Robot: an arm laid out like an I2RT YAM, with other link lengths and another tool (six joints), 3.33 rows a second.
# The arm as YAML. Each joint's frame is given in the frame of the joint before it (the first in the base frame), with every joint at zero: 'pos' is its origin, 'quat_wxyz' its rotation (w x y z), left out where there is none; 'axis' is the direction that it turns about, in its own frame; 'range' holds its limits. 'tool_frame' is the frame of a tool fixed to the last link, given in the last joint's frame.
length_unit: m
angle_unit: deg
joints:
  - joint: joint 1
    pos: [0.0, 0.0, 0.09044]
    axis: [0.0, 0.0, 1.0]
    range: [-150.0, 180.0]
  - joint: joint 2
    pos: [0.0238, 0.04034, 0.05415]
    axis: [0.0, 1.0, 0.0]
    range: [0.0, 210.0]
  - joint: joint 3
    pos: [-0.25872, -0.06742, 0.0]
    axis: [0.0, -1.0, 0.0]
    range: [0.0, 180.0]
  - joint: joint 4
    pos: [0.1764, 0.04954, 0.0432]
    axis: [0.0, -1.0, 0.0]
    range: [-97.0, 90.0]
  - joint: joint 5
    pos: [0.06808, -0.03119, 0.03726]
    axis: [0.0, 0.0, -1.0]
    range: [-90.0, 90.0]
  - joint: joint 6
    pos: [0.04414, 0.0, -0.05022]
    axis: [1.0, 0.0, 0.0]
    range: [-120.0, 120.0]
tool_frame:
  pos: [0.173, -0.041, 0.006]
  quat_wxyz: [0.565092, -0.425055, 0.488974, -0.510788]
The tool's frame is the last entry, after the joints.
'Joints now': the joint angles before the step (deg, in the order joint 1, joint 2, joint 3, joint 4, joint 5, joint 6). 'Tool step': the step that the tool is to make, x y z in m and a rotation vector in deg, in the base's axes. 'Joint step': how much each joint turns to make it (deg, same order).
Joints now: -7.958 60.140 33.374 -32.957 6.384 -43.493
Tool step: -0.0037 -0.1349 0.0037 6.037 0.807 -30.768
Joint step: -29.805 22.711 17.280 2.122 -4.079 3.363
